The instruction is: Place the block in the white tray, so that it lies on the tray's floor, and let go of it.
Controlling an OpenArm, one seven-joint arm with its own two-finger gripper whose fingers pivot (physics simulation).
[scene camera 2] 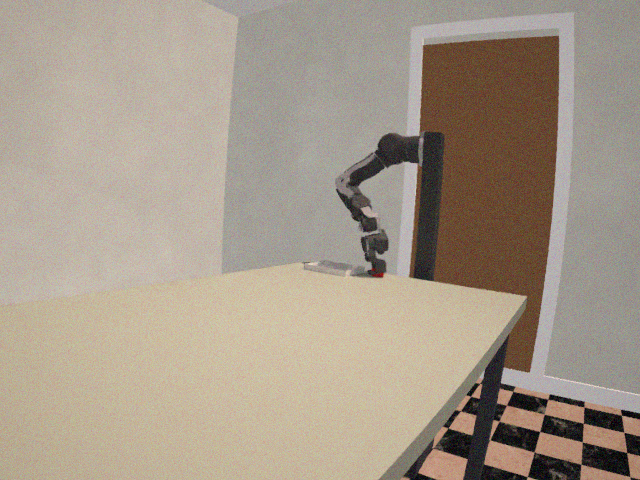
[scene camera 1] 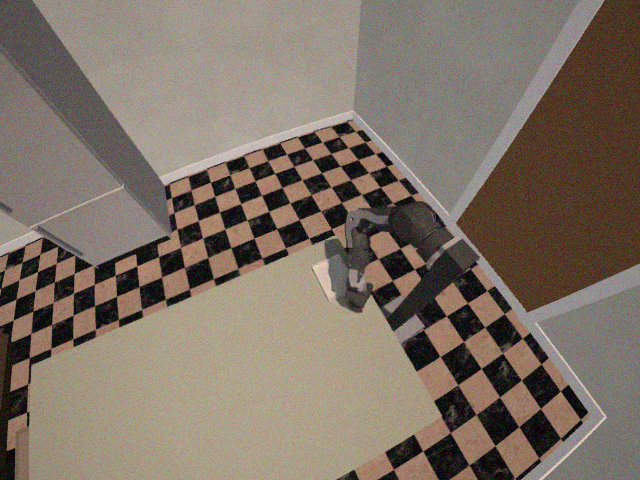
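Observation:
The red block stands on the table at its far side, right of the tray in scene camera 2. The lower part of the block shows below the fingers. In scene camera 1 the arm hides the block. My gripper points down and is shut on the block, low at the table top. The white tray lies on the table beside the gripper, to its left in both views. The arm and its shadow cover part of the tray in scene camera 1.
The pale table reaches from the arm toward the cameras; the gripper is near its far edge. The arm's dark post stands just beyond that edge. A brown door and walls are behind it.

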